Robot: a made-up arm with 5 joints.
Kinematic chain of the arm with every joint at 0, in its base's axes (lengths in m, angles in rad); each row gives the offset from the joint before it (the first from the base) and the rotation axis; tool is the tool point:
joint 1: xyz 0 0 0.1 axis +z
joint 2: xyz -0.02 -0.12 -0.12 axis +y
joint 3: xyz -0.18 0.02 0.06 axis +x
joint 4: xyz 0 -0.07 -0.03 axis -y
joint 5: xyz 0 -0.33 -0.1 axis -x
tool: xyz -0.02 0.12 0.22
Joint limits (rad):
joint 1: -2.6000..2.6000
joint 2: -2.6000..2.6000
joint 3: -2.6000..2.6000
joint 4: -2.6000..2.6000
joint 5: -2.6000..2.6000
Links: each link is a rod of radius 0.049 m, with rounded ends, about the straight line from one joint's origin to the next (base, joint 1, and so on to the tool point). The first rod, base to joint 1, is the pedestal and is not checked.
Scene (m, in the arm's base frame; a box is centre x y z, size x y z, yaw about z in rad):
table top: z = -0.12
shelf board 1: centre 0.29 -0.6 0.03 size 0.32 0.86 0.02 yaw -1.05
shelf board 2: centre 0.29 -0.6 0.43 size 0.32 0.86 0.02 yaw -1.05
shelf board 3: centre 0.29 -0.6 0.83 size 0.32 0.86 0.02 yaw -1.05
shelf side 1: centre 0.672 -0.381 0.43 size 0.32 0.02 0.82 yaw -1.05
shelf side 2: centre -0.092 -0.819 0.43 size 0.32 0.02 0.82 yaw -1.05
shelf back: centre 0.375 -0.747 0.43 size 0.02 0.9 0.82 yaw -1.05
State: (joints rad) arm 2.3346 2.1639 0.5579 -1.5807 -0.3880
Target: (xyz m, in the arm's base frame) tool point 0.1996 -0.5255 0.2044
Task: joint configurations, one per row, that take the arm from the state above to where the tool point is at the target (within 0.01 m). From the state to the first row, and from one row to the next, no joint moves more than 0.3 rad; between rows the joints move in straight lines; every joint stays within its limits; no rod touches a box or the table.
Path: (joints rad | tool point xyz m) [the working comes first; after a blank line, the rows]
Joints at the target: 1.2763 1.8339 1.1113 -1.6554 -1.3114
Straight joint move there: clear.

1: 2.0700 2.0814 0.6962 -1.5994 -0.6188 | 0.4664 0.0234 0.1175
2: 1.8054 1.9989 0.8346 -1.6181 -0.8497 | 0.4691 -0.1808 0.1491
3: 1.5409 1.9164 0.9729 -1.6367 -1.0805 | 0.3772 -0.3786 0.1788
4: 1.2763 1.8339 1.1113 -1.6554 -1.3114 | 0.1996 -0.5255 0.2044

